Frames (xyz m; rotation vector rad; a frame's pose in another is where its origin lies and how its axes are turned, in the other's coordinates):
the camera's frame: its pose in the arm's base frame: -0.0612 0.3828 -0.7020 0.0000 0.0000 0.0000
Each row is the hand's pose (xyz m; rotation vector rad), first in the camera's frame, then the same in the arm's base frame.
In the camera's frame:
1: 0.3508 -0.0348 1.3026 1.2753 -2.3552 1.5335
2: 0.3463 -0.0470 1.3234 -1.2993 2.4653 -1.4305
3: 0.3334 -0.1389 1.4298 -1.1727 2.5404 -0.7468
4: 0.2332 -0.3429 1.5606 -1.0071 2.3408 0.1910
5: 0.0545 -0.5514 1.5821 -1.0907 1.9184 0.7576
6: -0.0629 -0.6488 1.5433 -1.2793 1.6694 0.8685
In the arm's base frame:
1: 0.2896 0.3480 0.6006 1.2753 -2.3552 1.5335
2: 0.2851 0.3358 0.6214 -1.2993 2.4653 -1.4305
3: 0.2722 0.2439 0.7278 -1.1727 2.5404 -0.7468
4: 0.1720 0.0399 0.8586 -1.0071 2.3408 0.1910
5: -0.0067 -0.1686 0.8801 -1.0907 1.9184 0.7576
6: -0.1241 -0.2660 0.8413 -1.2793 1.6694 0.8685

